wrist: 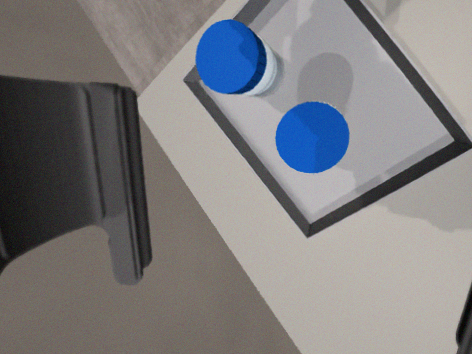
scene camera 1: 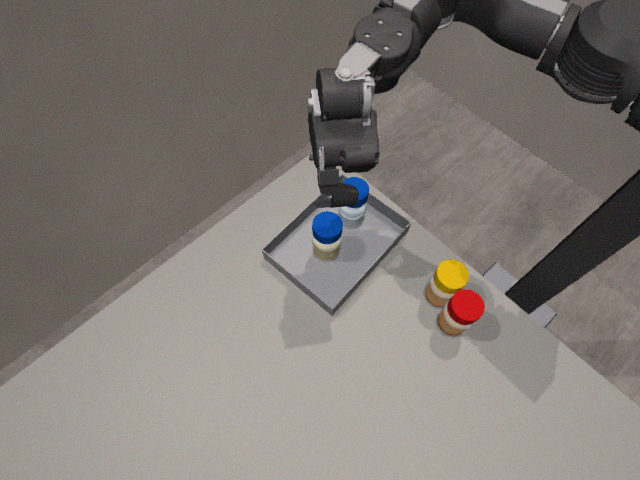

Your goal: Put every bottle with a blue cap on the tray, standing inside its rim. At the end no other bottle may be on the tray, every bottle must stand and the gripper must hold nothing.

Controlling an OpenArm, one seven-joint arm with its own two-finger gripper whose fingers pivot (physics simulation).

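Note:
A blue-capped bottle with yellowish contents [scene camera 1: 327, 235] [wrist: 312, 137] stands inside the rim of the grey tray [scene camera 1: 298, 283] [wrist: 385, 190]. A clear blue-capped bottle [scene camera 1: 353, 212] [wrist: 230, 56] stands inside the tray near its back corner; a finger partly covers it in the scene view. The yellow-capped bottle [scene camera 1: 450, 276] and the red-capped bottle [scene camera 1: 465, 306] stand close together on the table, outside the tray. My gripper [scene camera 1: 334, 200] [wrist: 278, 201] is partly open and empty, above the tray's back left side, clear of both blue caps.
The pale table [scene camera 1: 206, 372] [wrist: 270, 240] carries the tray near its back corner. The yellow-capped and red-capped bottles are near the table's right edge. A dark post [scene camera 1: 578, 248] rises beyond that edge. The arm reaches in from the upper right.

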